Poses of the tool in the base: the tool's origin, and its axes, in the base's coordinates. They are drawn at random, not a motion.
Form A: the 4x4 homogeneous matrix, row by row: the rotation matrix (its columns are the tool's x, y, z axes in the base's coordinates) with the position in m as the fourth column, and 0 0 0 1 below. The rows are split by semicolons.
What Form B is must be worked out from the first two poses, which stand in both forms.
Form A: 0.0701, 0.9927, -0.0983, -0.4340; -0.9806, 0.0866, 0.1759, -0.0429; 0.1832, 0.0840, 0.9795, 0.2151; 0, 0, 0, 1
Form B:
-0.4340, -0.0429, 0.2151
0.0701, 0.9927, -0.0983
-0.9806, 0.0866, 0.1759
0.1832, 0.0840, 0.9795

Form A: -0.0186, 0.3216, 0.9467, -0.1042; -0.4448, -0.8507, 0.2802, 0.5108; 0.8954, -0.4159, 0.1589, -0.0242; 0, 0, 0, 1
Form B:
-0.1042, 0.5108, -0.0242
-0.0186, 0.3216, 0.9467
-0.4448, -0.8507, 0.2802
0.8954, -0.4159, 0.1589

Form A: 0.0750, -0.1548, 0.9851, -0.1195; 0.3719, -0.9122, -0.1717, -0.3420; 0.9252, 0.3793, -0.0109, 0.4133; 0, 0, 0, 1
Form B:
-0.1195, -0.3420, 0.4133
0.0750, -0.1548, 0.9851
0.3719, -0.9122, -0.1717
0.9252, 0.3793, -0.0109

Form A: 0.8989, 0.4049, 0.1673, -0.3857; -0.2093, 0.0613, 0.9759, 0.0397; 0.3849, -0.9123, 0.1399, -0.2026; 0, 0, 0, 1
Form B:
-0.3857, 0.0397, -0.2026
0.8989, 0.4049, 0.1673
-0.2093, 0.0613, 0.9759
0.3849, -0.9123, 0.1399

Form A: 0.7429, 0.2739, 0.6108, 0.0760; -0.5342, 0.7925, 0.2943, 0.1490; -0.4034, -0.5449, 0.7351, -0.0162; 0, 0, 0, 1
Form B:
0.0760, 0.1490, -0.0162
0.7429, 0.2739, 0.6108
-0.5342, 0.7925, 0.2943
-0.4034, -0.5449, 0.7351

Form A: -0.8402, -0.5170, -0.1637, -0.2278; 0.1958, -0.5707, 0.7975, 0.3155; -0.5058, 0.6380, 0.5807, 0.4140; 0, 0, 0, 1
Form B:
-0.2278, 0.3155, 0.4140
-0.8402, -0.5170, -0.1637
0.1958, -0.5707, 0.7975
-0.5058, 0.6380, 0.5807

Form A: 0.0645, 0.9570, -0.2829, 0.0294; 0.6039, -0.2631, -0.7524, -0.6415; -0.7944, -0.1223, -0.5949, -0.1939; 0, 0, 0, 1
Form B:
0.0294, -0.6415, -0.1939
0.0645, 0.9570, -0.2829
0.6039, -0.2631, -0.7524
-0.7944, -0.1223, -0.5949

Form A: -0.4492, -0.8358, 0.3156, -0.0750; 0.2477, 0.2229, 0.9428, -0.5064; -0.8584, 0.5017, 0.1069, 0.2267; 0, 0, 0, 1
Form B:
-0.0750, -0.5064, 0.2267
-0.4492, -0.8358, 0.3156
0.2477, 0.2229, 0.9428
-0.8584, 0.5017, 0.1069

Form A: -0.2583, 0.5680, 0.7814, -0.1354; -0.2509, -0.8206, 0.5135, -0.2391; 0.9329, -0.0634, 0.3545, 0.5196; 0, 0, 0, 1
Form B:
-0.1354, -0.2391, 0.5196
-0.2583, 0.5680, 0.7814
-0.2509, -0.8206, 0.5135
0.9329, -0.0634, 0.3545

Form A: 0.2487, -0.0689, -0.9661, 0.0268; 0.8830, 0.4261, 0.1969, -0.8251; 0.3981, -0.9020, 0.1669, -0.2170; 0, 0, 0, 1
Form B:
0.0268, -0.8251, -0.2170
0.2487, -0.0689, -0.9661
0.8830, 0.4261, 0.1969
0.3981, -0.9020, 0.1669

